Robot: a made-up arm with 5 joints.
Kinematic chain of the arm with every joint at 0, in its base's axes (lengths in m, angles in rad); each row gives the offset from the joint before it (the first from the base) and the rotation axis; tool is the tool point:
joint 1: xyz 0 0 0.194 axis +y
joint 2: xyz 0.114 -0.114 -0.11 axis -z
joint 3: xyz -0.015 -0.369 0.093 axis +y
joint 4: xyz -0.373 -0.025 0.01 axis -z
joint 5: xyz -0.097 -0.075 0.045 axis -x
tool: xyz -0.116 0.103 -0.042
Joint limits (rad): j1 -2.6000..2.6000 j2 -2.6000..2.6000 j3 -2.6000..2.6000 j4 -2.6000..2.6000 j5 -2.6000..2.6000
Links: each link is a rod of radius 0.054 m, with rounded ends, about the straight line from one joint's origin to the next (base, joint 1, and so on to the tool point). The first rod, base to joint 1, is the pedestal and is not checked.
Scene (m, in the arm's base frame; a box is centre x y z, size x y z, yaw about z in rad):
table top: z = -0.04
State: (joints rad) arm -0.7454 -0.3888 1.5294 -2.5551 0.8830
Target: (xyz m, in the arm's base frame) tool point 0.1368 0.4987 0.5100
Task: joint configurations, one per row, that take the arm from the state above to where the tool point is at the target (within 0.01 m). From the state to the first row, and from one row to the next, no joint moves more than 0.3 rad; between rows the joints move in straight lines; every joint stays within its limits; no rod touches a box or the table.
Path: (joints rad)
1: -0.7357 -0.6851 1.6823 -2.4627 0.8118
2: -0.7259 -0.9813 1.8353 -2.3703 0.7405
3: -0.7162 -1.2776 1.9882 -2.2779 0.6693
4: -0.7064 -1.5739 2.1412 -2.1855 0.5981
5: -0.6967 -1.8702 2.2941 -2.0932 0.5268
6: -0.6869 -2.1664 2.4471 -2.0008 0.4556
7: -0.6772 -2.4627 2.6000 -1.9084 0.3844

